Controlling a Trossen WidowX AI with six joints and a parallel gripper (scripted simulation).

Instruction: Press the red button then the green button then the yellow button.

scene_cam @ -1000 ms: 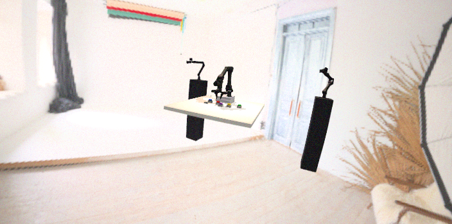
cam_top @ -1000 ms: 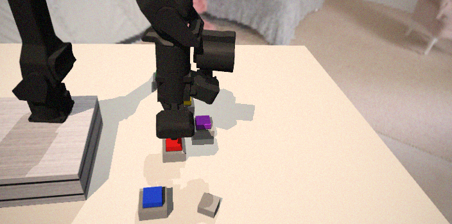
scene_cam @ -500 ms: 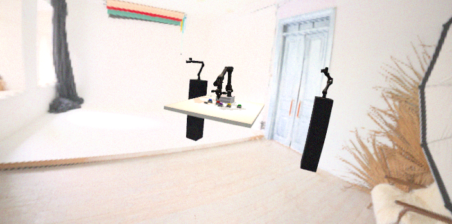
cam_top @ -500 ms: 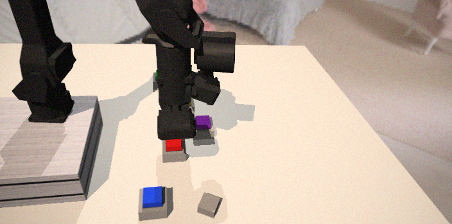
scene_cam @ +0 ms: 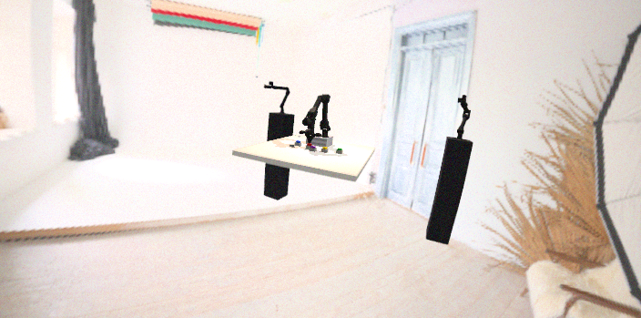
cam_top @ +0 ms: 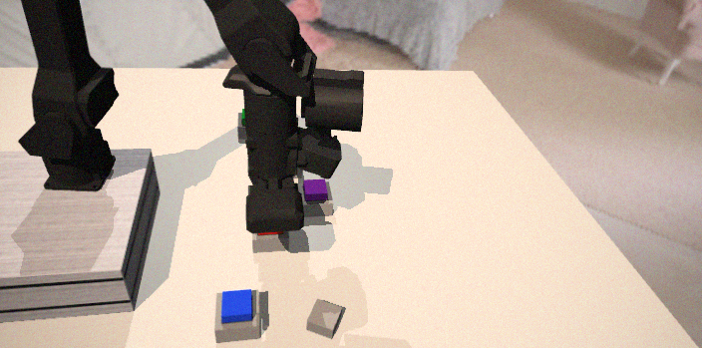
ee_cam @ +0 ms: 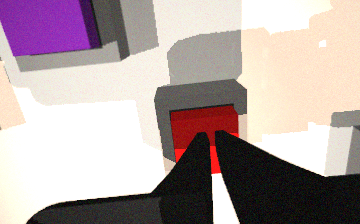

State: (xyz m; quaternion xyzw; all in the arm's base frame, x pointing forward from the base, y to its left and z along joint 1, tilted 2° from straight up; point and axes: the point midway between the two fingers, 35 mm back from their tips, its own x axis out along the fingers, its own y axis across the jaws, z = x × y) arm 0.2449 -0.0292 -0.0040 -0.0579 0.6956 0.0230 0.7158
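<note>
Right now my gripper tip is 10 mm past the red button and 10 mm above it. Also, from my gripper tip: purple button 60 mm ahead, 70 mm to the left, 10 mm below; then blue button 30 mm behind, 130 mm to the right, 10 mm below; then grey block 70 mm ahead, 130 mm to the right, 30 mm below.
</note>
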